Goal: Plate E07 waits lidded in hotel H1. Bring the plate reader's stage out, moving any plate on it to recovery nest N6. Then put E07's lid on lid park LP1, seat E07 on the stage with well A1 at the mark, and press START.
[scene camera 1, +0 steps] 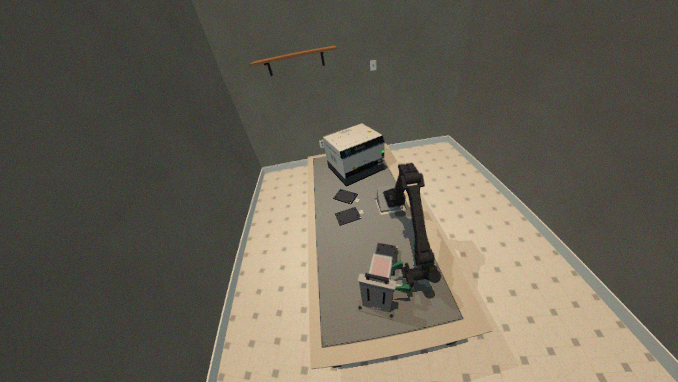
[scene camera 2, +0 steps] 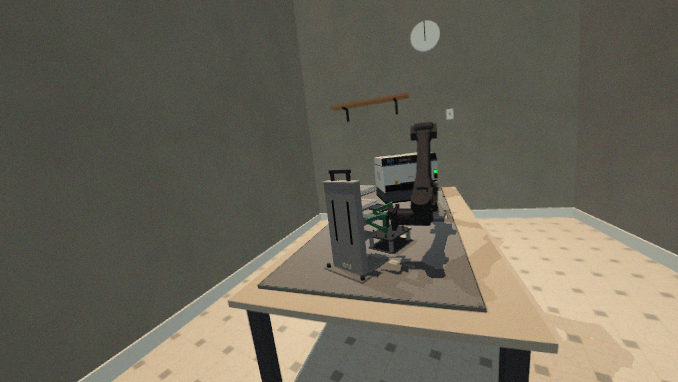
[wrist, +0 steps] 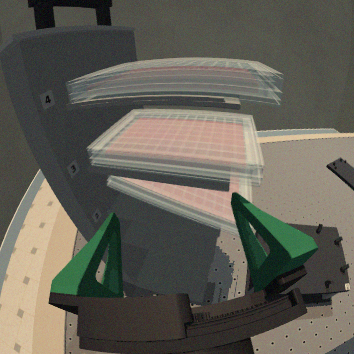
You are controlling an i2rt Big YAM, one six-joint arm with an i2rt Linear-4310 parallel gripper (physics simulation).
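Places are measured from the arm's base along level axes (x ahead, y left, z up), in millimetres.
Where they show: gripper, fingertip midpoint: [scene camera 2: 369, 216] [wrist: 173, 207]; arm's base at its link origin: [scene camera 1: 390, 197].
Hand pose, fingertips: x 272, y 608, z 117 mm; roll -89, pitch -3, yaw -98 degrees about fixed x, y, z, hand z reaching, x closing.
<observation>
Things, the pixels of their top centre, and the offset from my fingertips. Level surfaces: height alone.
- clear-covered plate at its top centre: [wrist: 174, 63] 39 mm ahead, 18 mm right, 99 mm up
- white plate reader at its top centre: [scene camera 2: 402, 155] [scene camera 1: 352, 136] 155 mm back, 1152 mm right, 151 mm up
- raised dark nest at its top centre: [wrist: 310, 249] [scene camera 2: 389, 227] [scene camera 1: 385, 254] 57 mm back, 180 mm right, 108 mm down
- grey mat at its surface level: 184 mm down
The grey plate hotel [scene camera 1: 377, 296] [scene camera 2: 345, 227] [wrist: 25, 65] stands near the table's near end, with shelf labels 4 and 3 readable in the wrist view. It holds a clear-covered plate [wrist: 175, 82] beside label 4, a pink plate [wrist: 180, 137] beside label 3, and another pink plate [wrist: 205, 200] below. No E07 label is readable. My gripper [scene camera 1: 396, 277] [scene camera 2: 378, 213] [wrist: 173, 207] is open and empty, its green fingers in front of the lower shelves. The white plate reader [scene camera 1: 356, 150] [scene camera 2: 400, 175] stands at the far end with a green light; its stage is not visible outside it.
A raised dark nest [scene camera 1: 387, 248] [scene camera 2: 392, 233] [wrist: 322, 262] stands beside the hotel. Two flat dark pads [scene camera 1: 345, 196] [scene camera 1: 348, 216] lie mid-table; their labels are unreadable. The arm's base stands on the right side of the grey mat [scene camera 1: 340, 320] [scene camera 2: 300, 280].
</observation>
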